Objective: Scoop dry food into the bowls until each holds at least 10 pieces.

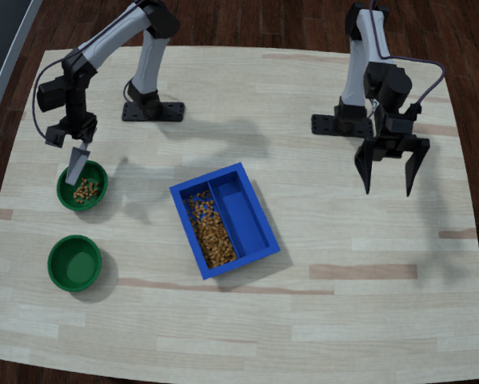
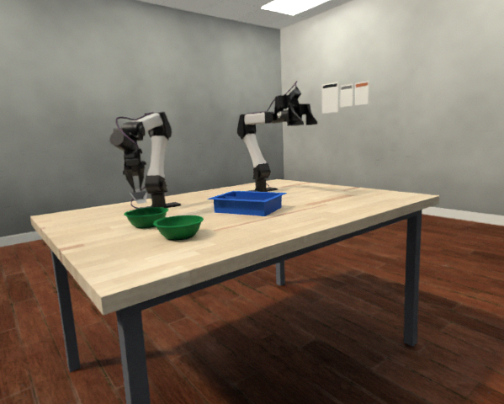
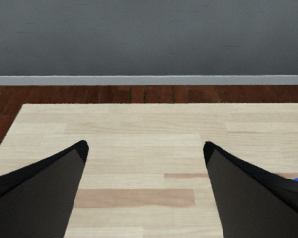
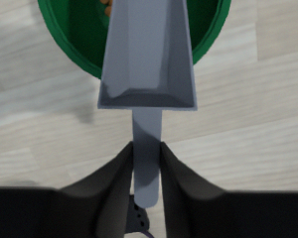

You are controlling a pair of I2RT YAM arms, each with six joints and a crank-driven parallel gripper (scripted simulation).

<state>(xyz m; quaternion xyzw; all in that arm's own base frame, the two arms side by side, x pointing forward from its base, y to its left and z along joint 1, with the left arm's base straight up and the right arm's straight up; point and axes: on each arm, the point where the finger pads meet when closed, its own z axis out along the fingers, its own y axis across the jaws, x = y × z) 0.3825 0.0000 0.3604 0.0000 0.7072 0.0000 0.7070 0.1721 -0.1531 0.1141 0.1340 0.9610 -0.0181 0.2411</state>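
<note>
My right gripper is now 410 mm to the right of the blue box, 180 mm short of it and 70 mm above it. From my right hand the other things lie so: grey scoop 40 mm ahead, 10 mm to the right, 10 mm below.
</note>
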